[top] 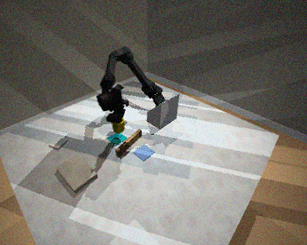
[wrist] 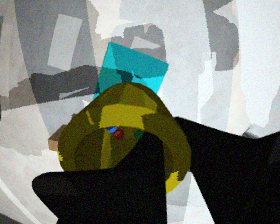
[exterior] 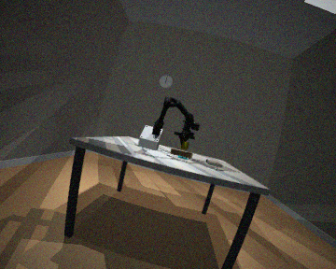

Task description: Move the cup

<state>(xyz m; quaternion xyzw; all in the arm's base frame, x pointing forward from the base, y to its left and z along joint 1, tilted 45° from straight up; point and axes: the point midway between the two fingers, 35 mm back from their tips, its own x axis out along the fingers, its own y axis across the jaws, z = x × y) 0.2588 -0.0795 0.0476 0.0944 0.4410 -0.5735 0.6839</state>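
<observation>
My gripper tip is 30 mm short of the teal pad and 110 mm above it. From my gripper tip the other things lie so: wooden bar: 20 mm ahead, 90 mm to the left, 90 mm below; yellow cup: 20 mm ahead, 10 mm to the left; blue pad: 190 mm to the left, 110 mm below.
</observation>
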